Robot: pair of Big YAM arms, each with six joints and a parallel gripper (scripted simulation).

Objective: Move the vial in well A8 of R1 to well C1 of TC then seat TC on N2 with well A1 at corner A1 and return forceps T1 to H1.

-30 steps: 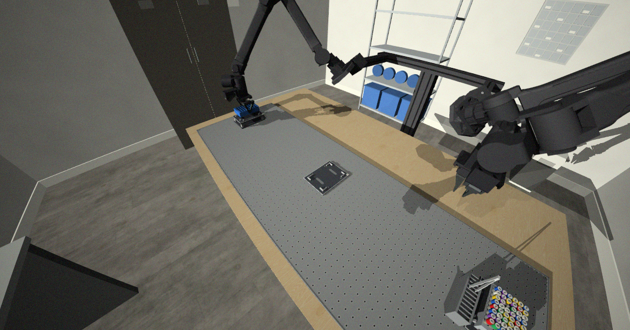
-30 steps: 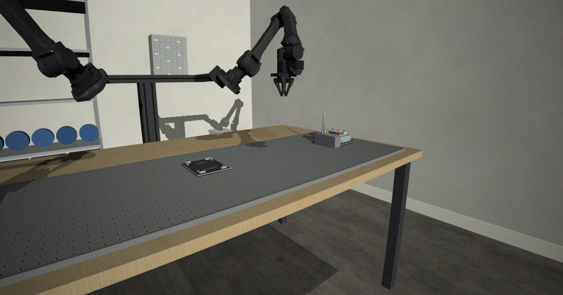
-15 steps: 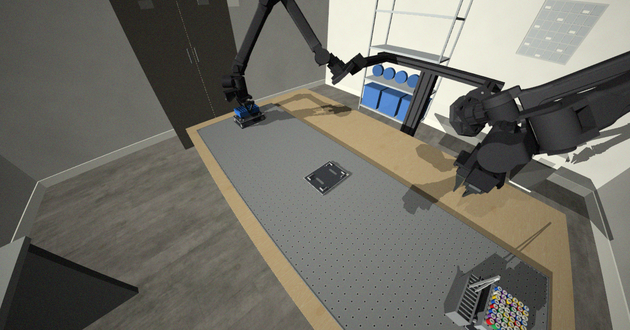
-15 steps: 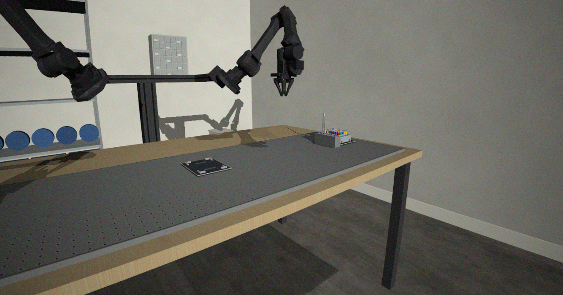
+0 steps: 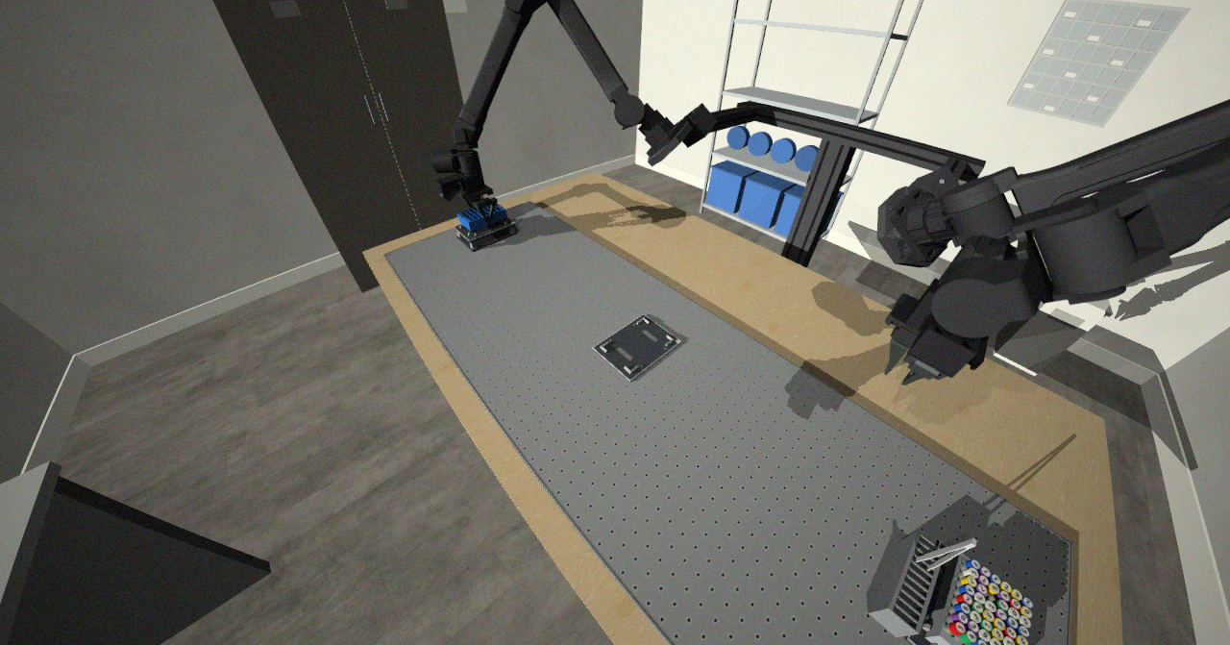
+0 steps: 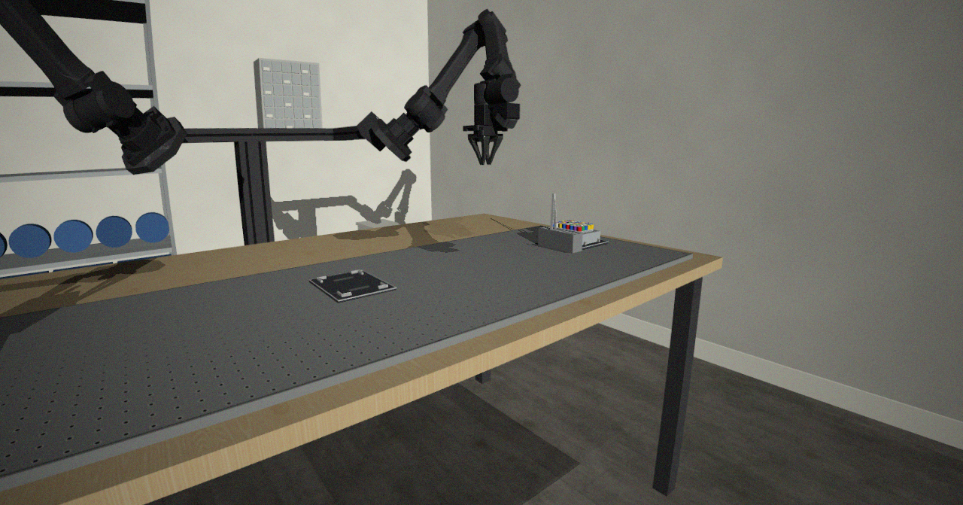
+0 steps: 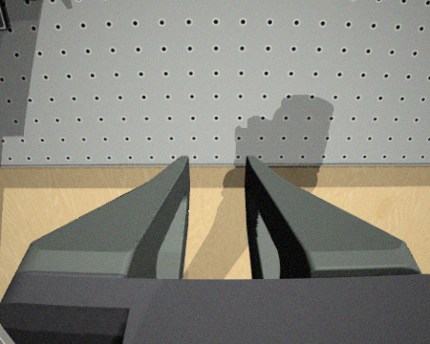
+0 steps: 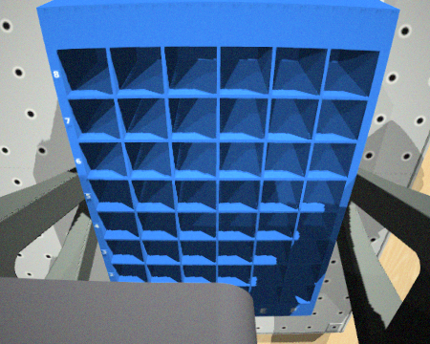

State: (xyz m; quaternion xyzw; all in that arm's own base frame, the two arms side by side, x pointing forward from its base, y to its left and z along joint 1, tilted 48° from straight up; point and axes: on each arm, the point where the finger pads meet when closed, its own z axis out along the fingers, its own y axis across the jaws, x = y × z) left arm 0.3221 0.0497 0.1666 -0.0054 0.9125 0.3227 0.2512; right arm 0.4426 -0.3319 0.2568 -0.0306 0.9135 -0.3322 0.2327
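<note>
Right now the raised nest N2 is 40 mm below my right hand. From my right hand the other things lie so: grey slotted holder H1 (1250 mm to the left, 60 mm below, 40 mm ahead); blue tube carrier TC (right at my right hand); purple-capped vial (50 mm behind, 10 mm to the left, 10 mm above).
</note>
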